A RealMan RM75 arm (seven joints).
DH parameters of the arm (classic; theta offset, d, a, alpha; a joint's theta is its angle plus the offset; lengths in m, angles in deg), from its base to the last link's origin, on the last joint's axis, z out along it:
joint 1: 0 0.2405 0 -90
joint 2: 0 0 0 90
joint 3: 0 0.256 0 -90
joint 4: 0 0 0 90
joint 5: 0 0.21 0 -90
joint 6: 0 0 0 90
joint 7: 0 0.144 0 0
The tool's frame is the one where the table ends.
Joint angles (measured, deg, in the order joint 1, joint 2, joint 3, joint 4, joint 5, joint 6, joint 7), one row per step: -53.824, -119.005, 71.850, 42.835, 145.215, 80.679, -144.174; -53.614, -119.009, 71.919, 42.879, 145.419, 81.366, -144.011; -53.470, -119.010, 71.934, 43.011, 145.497, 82.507, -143.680; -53.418, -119.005, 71.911, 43.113, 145.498, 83.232, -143.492; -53.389, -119.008, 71.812, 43.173, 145.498, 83.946, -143.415; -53.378, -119.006, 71.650, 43.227, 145.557, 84.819, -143.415; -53.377, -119.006, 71.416, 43.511, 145.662, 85.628, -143.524
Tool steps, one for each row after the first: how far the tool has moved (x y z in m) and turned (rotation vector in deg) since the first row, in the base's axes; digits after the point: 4 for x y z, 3 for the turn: -0.0020, -0.0023, 0.0002, -0.689, 0.341, 0.217; -0.0031, -0.0053, 0.0006, -1.791, 0.569, 0.363; -0.0033, -0.0070, 0.0009, -2.456, 0.640, 0.445; -0.0035, -0.0086, 0.0013, -3.058, 0.654, 0.673; -0.0037, -0.0105, 0.0018, -3.738, 0.705, 1.040; -0.0031, -0.0116, 0.0029, -4.155, 0.703, 1.310
